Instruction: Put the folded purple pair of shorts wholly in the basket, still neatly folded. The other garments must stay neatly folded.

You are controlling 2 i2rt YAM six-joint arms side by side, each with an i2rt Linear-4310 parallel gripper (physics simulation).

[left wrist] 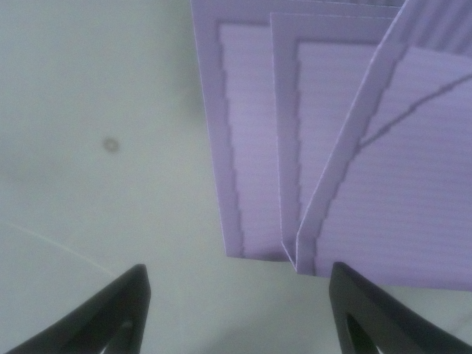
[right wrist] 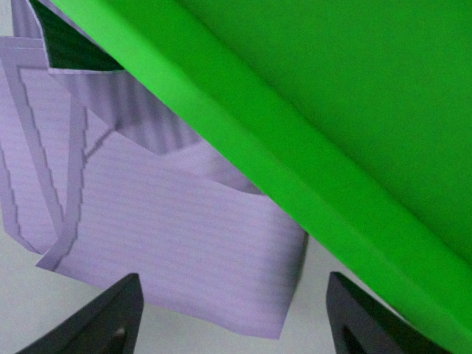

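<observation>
The folded purple pair of shorts (left wrist: 400, 200) (right wrist: 190, 225) lies on the table in overlapping layers. In the left wrist view its layered side edges and a lower corner show, and it runs out of view at the right. In the right wrist view a green wall, which looks like the basket (right wrist: 225, 135), covers its upper right part. My left gripper (left wrist: 239, 277) is partly open and empty, with its fingertips near the lower corner of the shorts. My right gripper (right wrist: 234, 286) is partly open and empty, with its fingertips on either side of the shorts' lower edge in view; contact cannot be told.
The pale table (left wrist: 110, 210) (right wrist: 45, 310) has a small ring-shaped mark (left wrist: 111, 145) left of the shorts. The green wall crosses the right wrist view diagonally, close to the right fingertip. A dark green patch (right wrist: 72, 47) shows beside the upper purple fold.
</observation>
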